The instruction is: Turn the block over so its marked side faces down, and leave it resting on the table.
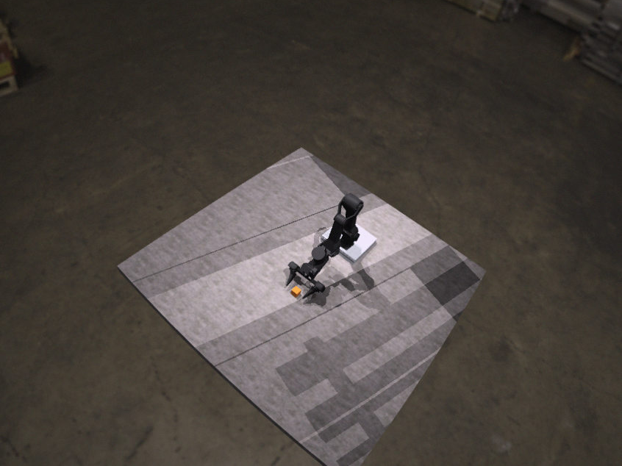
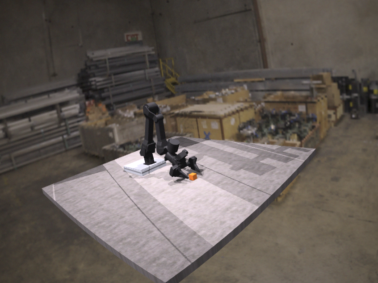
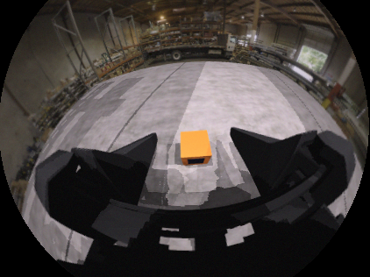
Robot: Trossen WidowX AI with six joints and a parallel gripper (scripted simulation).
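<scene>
Right now the block is 20 mm behind my gripper tip and 10 mm below it.
</scene>
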